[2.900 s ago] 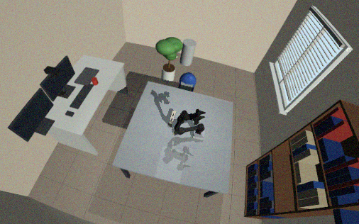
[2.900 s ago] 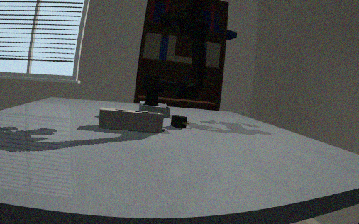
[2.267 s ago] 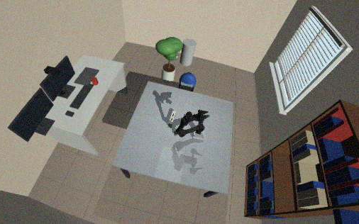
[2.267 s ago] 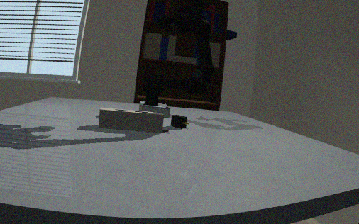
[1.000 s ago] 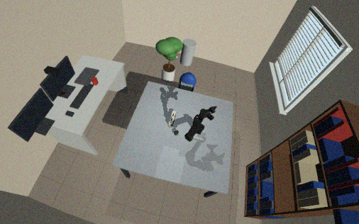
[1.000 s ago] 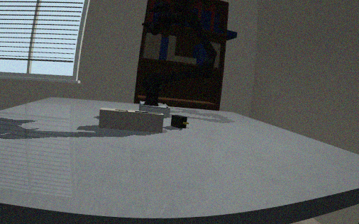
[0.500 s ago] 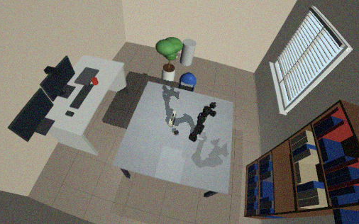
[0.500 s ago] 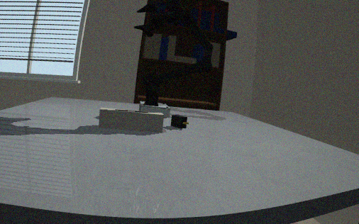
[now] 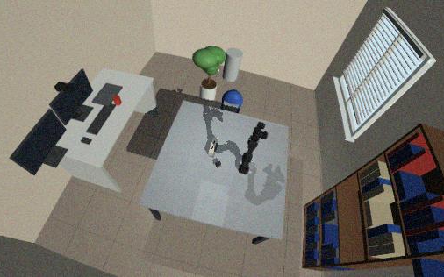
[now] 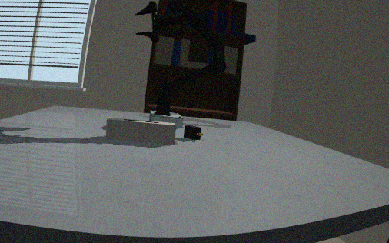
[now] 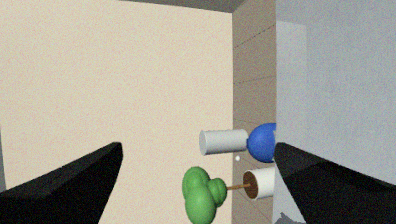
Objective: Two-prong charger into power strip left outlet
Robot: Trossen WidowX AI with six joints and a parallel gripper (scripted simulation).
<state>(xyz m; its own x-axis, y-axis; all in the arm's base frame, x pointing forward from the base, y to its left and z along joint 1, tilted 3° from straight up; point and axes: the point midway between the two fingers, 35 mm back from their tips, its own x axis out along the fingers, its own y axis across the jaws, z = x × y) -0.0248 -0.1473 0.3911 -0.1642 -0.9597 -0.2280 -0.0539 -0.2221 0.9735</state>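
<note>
Now: the dark grey charger 27 cm ahead of my gripper tip, 28 cm to the left of it and 42 cm below it.
</note>
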